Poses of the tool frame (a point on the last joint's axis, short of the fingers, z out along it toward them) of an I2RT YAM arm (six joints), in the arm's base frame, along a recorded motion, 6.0 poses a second.
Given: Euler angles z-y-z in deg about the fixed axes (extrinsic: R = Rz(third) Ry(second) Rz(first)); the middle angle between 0 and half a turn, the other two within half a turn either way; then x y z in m.
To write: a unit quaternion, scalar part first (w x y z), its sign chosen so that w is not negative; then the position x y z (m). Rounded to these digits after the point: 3 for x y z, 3 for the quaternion.
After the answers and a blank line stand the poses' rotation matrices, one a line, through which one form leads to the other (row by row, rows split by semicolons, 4 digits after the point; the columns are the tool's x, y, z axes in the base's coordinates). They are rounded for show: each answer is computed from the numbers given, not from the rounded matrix.
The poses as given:
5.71 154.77 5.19 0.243 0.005 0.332
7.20 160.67 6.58 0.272 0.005 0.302
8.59 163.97 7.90 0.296 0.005 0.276
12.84 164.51 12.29 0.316 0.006 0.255
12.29 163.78 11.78 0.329 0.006 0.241
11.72 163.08 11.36 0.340 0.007 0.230
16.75 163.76 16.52 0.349 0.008 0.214
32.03 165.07 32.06 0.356 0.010 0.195
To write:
0.217 0.004 0.976 0.021 0.243 0.005 0.332
0.167 0.005 0.986 0.020 0.272 0.005 0.302
0.138 0.006 0.990 0.020 0.296 0.005 0.276
0.132 0.005 0.991 0.029 0.316 0.006 0.255
0.138 0.004 0.990 0.029 0.329 0.006 0.241
0.144 0.003 0.989 0.029 0.340 0.007 0.230
0.135 0.002 0.990 0.040 0.349 0.008 0.214
0.110 0.000 0.992 0.069 0.356 0.010 0.195

-0.9054 -0.0004 0.4245; 0.0177 0.9991 0.0386; -0.4241 0.0424 -0.9046
-0.9444 0.0038 0.3288; 0.0172 0.9991 0.0379; -0.3284 0.0415 -0.9436
-0.9618 0.0063 0.2735; 0.0173 0.9991 0.0380; -0.2730 0.0412 -0.9611
-0.9654 0.0017 0.2609; 0.0171 0.9982 0.0568; -0.2604 0.0594 -0.9637
-0.9619 0.0006 0.2734; 0.0168 0.9982 0.0570; -0.2729 0.0595 -0.9602
-0.9584 -0.0023 0.2853; 0.0146 0.9982 0.0573; -0.2850 0.0591 -0.9567
-0.9634 -0.0070 0.2681; 0.0149 0.9967 0.0795; -0.2678 0.0806 -0.9601
-0.9757 -0.0157 0.2183; 0.0147 0.9905 0.1368; -0.2184 0.1366 -0.9662

